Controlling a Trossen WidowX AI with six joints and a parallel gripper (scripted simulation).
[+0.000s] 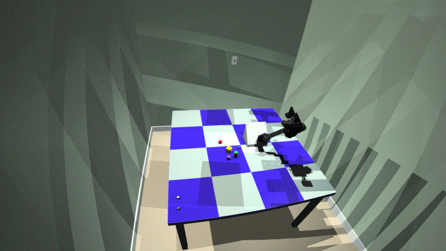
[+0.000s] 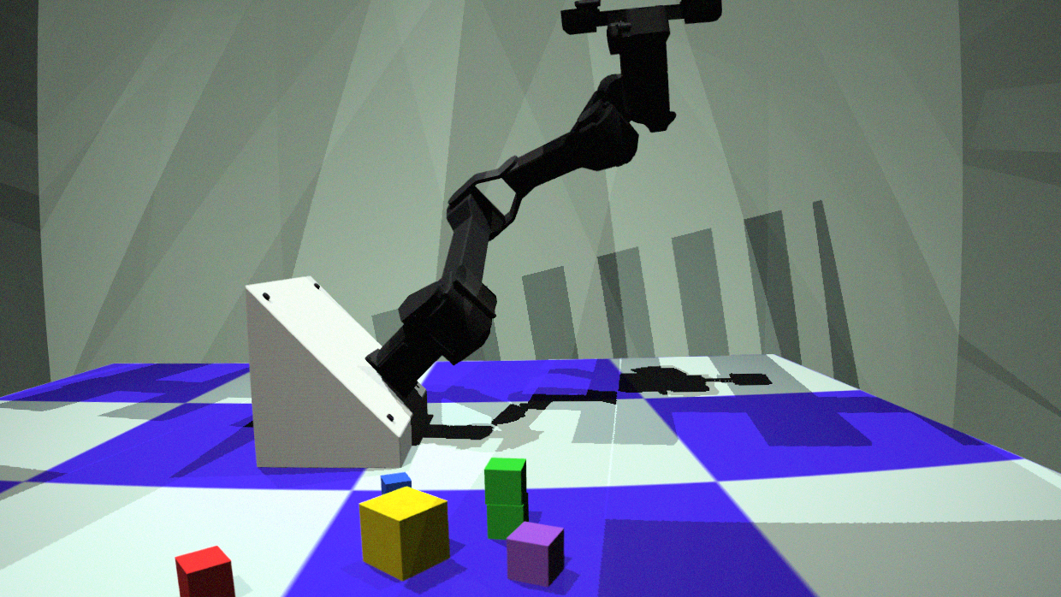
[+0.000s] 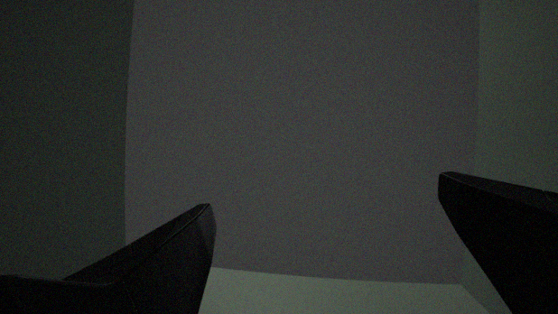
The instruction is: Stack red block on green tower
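Right now the red block is 390 mm ahead of my gripper tip, 340 mm to the right of it and 560 mm below it. From my gripper tip the other things lie so: yellow cube (330 mm ahead, 220 mm to the right, 550 mm below); then purple cube (350 mm ahead, 130 mm to the right, 560 mm below); then small blue cube (230 mm ahead, 250 mm to the right, 560 mm below).
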